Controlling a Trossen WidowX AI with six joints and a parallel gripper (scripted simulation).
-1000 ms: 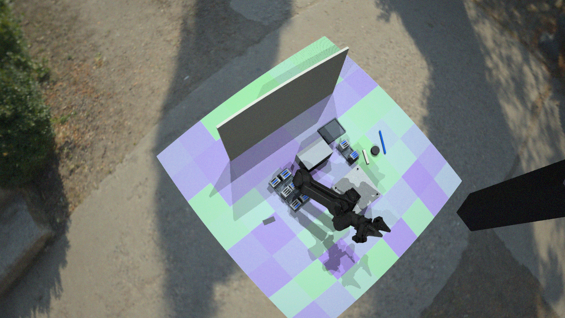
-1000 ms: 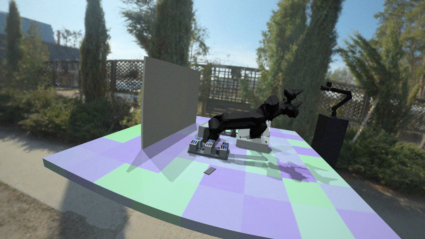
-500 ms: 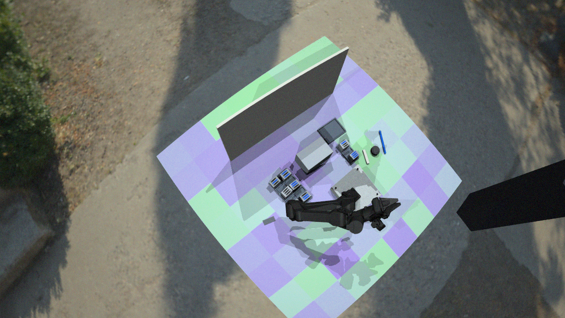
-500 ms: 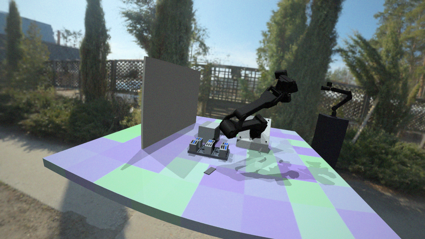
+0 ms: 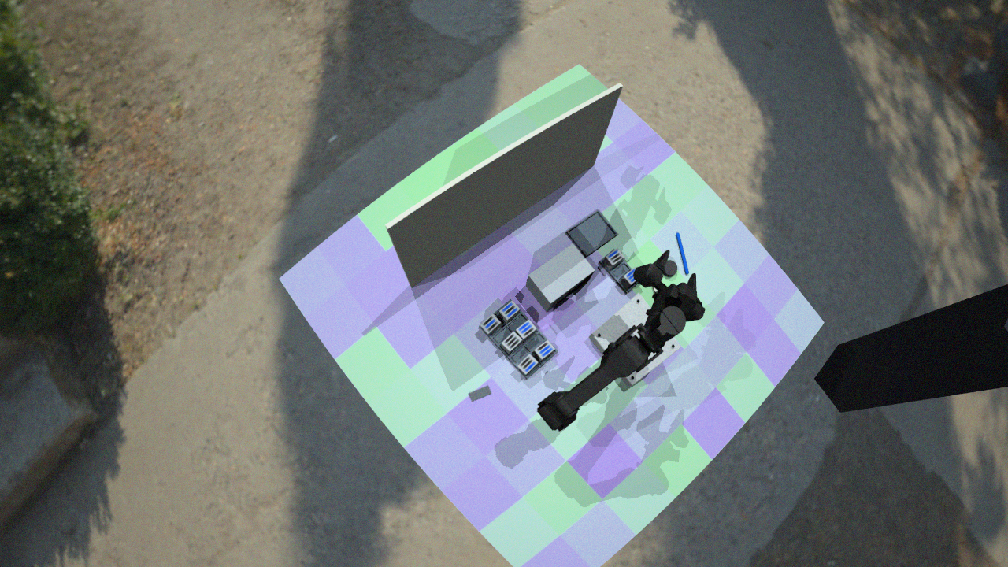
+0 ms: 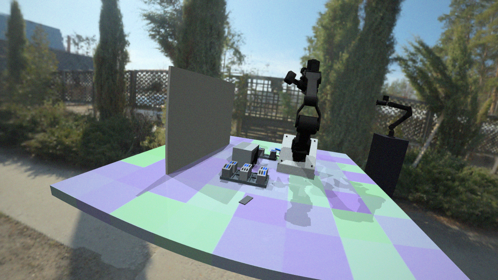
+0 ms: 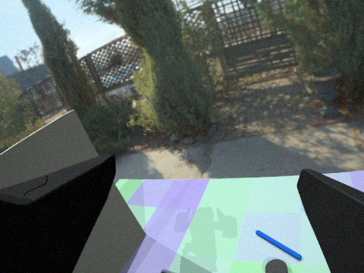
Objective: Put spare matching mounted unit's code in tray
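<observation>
Now: the spare block 40 cm below my gripper tip, 34 cm to the left of it and 9 cm ahead of it. The rest, counted from my gripper tip: grey mounted unit (40 cm below, 21 cm ahead, 12 cm to the left); rack (44 cm below, 11 cm ahead, 6 cm to the right); white bar (44 cm below, 12 cm to the right, 3 cm ahead).
</observation>
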